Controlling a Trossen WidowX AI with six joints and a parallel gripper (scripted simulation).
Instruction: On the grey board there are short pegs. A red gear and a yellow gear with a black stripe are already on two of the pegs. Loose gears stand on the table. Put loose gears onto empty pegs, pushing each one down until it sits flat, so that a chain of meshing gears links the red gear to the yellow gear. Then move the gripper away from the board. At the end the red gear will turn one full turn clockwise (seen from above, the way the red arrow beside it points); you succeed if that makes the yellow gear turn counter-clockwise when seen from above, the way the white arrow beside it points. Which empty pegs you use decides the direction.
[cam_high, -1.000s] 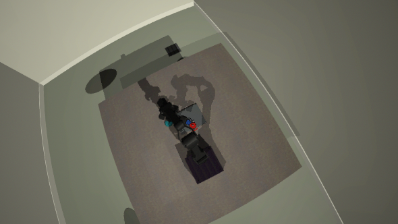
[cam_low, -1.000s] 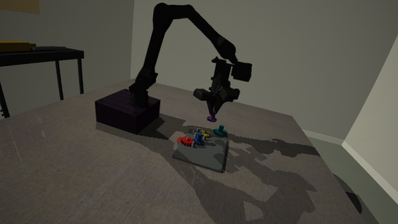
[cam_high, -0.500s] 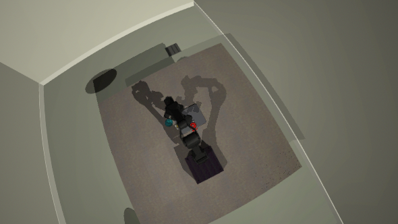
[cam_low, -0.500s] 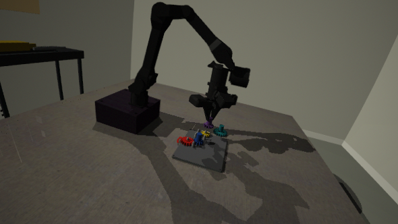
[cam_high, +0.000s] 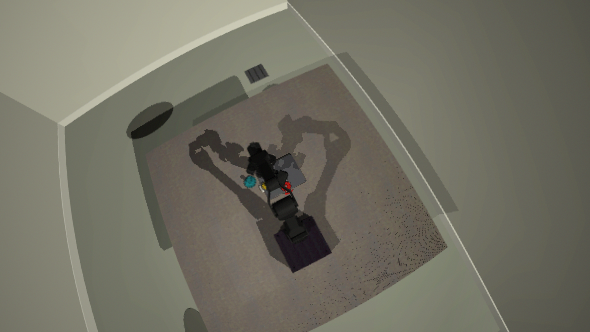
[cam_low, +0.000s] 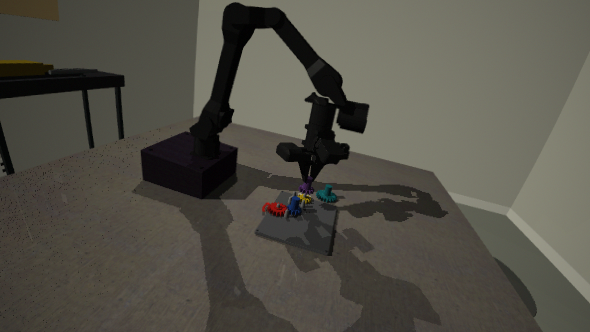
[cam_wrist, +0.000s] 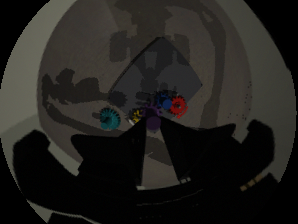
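My gripper tip is 1 cm above the purple gear. From my gripper tip the other things lie so: yellow gear: 7 cm below, 4 cm to the left; then red gear: 7 cm below, 6 cm behind, 5 cm to the right; then blue gear: 6 cm below, 3 cm to the right, 2 cm behind.
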